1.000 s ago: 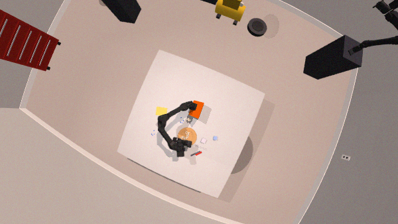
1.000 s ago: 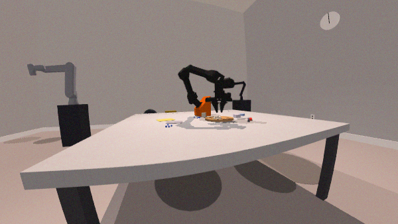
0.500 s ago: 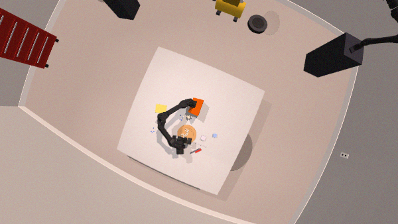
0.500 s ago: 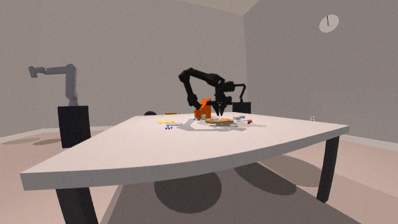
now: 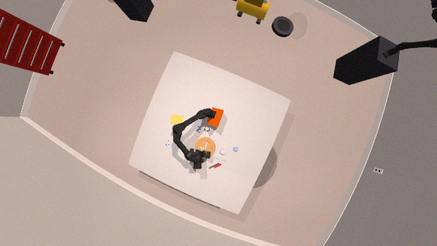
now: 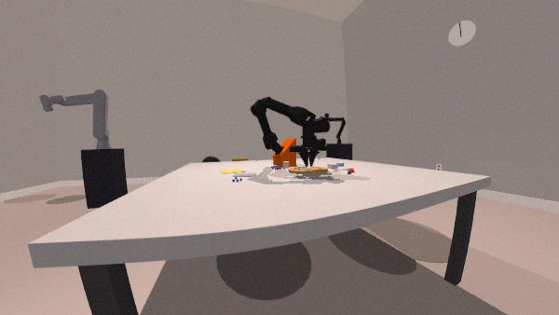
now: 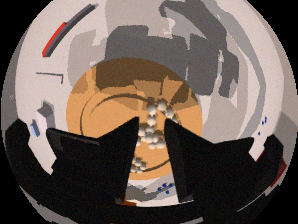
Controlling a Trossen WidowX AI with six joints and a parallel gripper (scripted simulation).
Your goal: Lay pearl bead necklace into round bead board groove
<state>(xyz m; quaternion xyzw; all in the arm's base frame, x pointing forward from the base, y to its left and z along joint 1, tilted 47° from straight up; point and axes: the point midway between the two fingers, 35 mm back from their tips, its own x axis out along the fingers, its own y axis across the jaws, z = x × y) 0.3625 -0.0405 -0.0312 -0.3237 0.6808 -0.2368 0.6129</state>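
Now: the round tan bead board 4 cm behind my gripper tip, 2 cm to the left of it and 2 cm below it. Also, from my gripper tip: tool 17 cm to the left, 10 cm ahead, 2 cm below; white square 20 cm to the left, 6 cm behind, 2 cm below; pale blue cube 30 cm to the left, 12 cm behind, 2 cm below.
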